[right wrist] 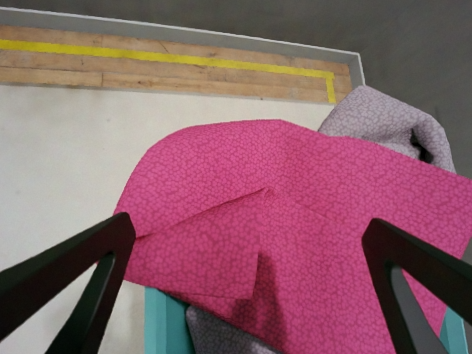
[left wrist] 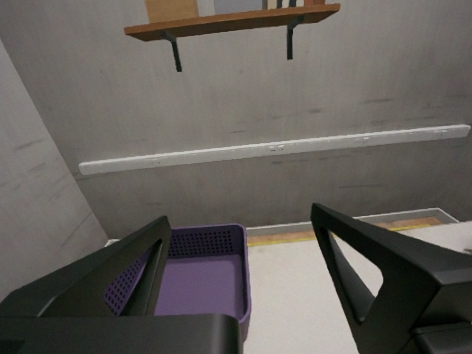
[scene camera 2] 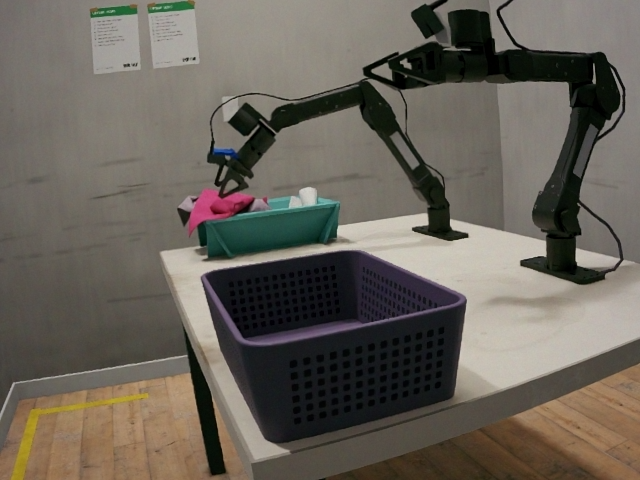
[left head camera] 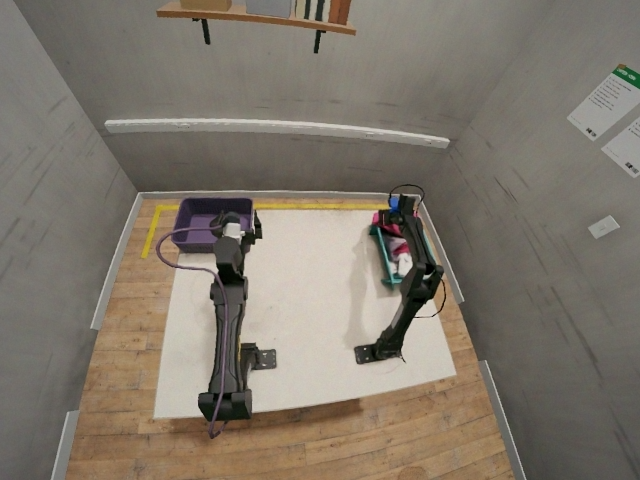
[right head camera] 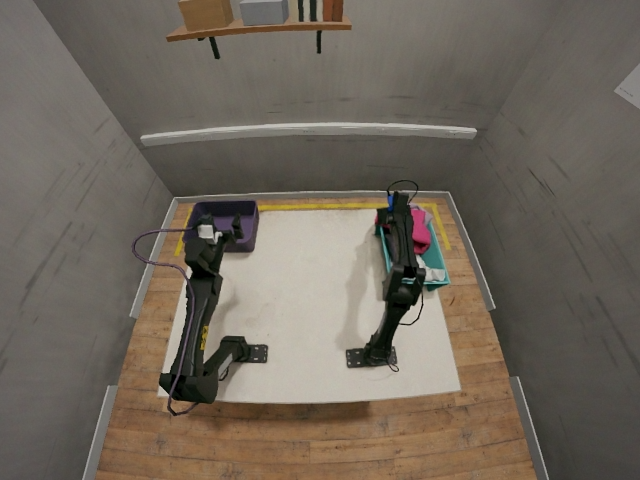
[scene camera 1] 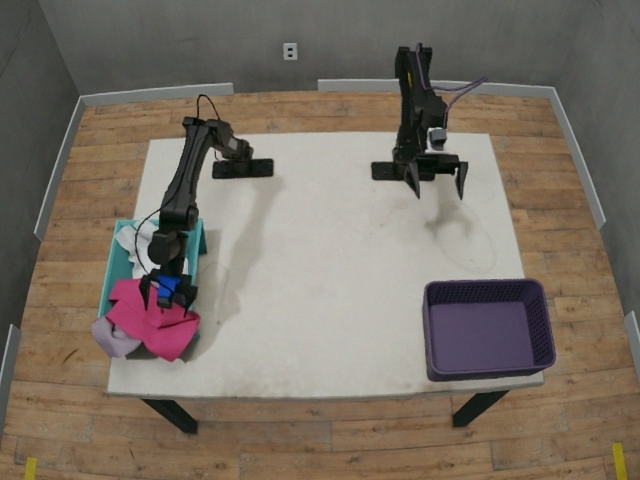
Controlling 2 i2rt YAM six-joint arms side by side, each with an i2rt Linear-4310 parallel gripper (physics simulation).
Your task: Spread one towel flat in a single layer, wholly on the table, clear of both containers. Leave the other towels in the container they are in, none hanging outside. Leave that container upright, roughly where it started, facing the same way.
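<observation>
A teal container stands upright at the left of scene camera 1. A pink towel lies on top at its near end and hangs over the rim. A mauve-grey towel also hangs outside at that end. White cloth lies at the other end. My right gripper is open, with its fingertips close above the pink towel; contact is hard to tell. My left gripper is open and empty, high above the table.
An empty purple basket stands at the near right corner of the table in scene camera 1. Walls surround the table, and a shelf hangs on one wall.
</observation>
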